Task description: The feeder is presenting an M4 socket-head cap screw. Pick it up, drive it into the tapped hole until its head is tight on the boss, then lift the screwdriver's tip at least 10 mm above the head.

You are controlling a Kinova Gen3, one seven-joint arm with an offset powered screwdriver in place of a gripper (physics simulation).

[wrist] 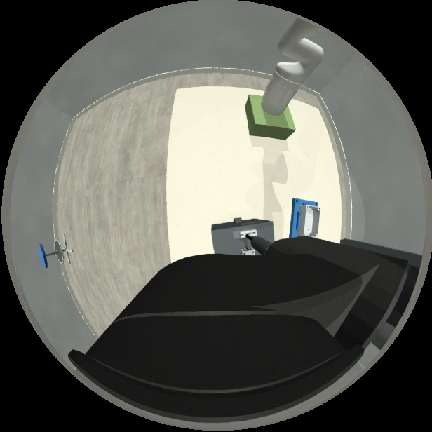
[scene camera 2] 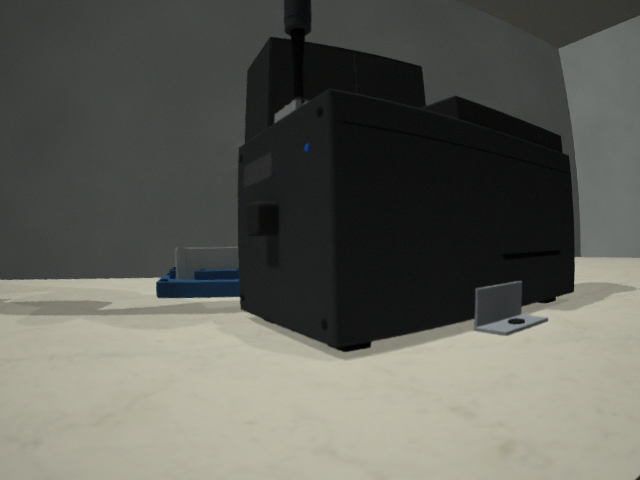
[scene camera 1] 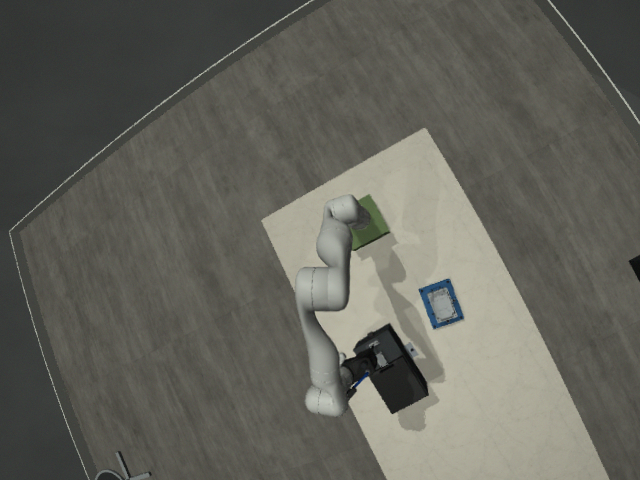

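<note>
My screwdriver (scene camera 2: 298, 97) (wrist: 248, 237) points straight down in scene camera 2, its tip at the light metal pick-up block (scene camera 2: 285, 112) (wrist: 253, 232) on top of the black feeder (scene camera 1: 400, 387) (scene camera 2: 439, 217) (wrist: 225, 243). Whether the tip touches the screw is hidden; the cap screw cannot be made out. The tool has no fingers, and whether it holds a screw does not show. The grey housing (scene camera 1: 443, 304) (scene camera 2: 206, 259) (wrist: 310, 220) sits in the blue fixture (scene camera 1: 427, 308) (scene camera 2: 199, 288) (wrist: 295, 220), apart from the feeder. The tapped hole is too small to tell.
A green block (scene camera 1: 376, 235) (wrist: 270, 131) stands under the arm's base on the pale table (scene camera 1: 516, 372) (wrist: 200, 150). A small metal bracket (scene camera 2: 498, 303) (scene camera 1: 409, 349) is beside the feeder. Taller black boxes (scene camera 2: 387, 72) rise behind the tip in scene camera 2.
</note>
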